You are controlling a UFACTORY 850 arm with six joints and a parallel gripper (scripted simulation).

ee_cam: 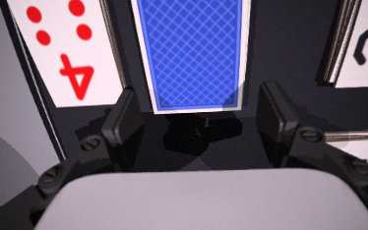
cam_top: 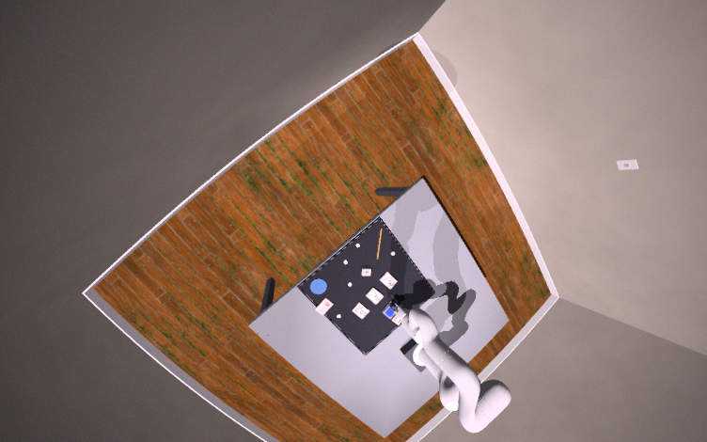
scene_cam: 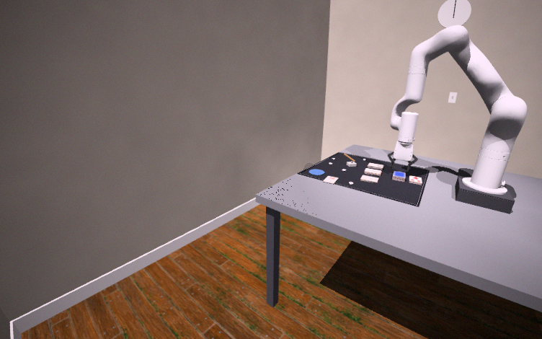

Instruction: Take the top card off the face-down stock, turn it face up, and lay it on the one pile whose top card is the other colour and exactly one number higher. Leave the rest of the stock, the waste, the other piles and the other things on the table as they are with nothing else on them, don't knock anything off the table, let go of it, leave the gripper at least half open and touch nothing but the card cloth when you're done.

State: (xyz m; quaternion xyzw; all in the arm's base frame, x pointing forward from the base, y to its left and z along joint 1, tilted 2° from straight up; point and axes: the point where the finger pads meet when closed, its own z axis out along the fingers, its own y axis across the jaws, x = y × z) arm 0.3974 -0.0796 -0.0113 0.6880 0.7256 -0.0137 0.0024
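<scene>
The red 4 card lies 30 mm to the left of my hand and 30 mm below it. From my hand the other things lie so: black card cloth: 170 mm ahead, 70 mm below, 20 mm to the left; red 4: 90 mm behind, 40 mm below, 30 mm to the left; black 2: 150 mm ahead, 40 mm below, 30 mm to the left.
</scene>
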